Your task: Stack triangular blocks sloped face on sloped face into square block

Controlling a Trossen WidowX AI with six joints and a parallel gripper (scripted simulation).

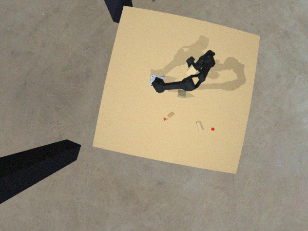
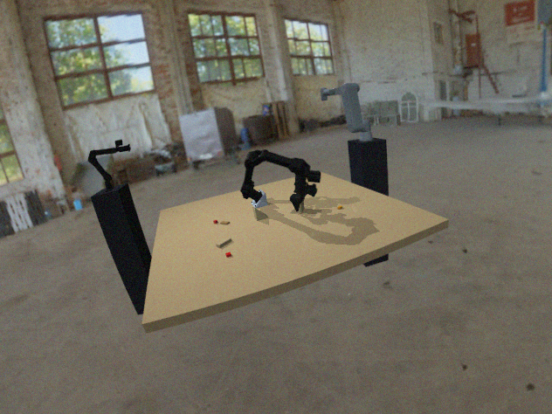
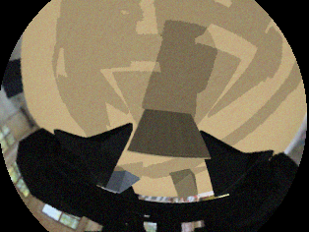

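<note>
My gripper tip is now right at the triangular block. Round my gripper tip: tan block 50 mm behind, 410 mm to the right, 10 mm below; orange piece 90 mm ahead, 200 mm to the left, 10 mm below; red cube 90 mm behind, 460 mm to the right, 10 mm below.
</note>
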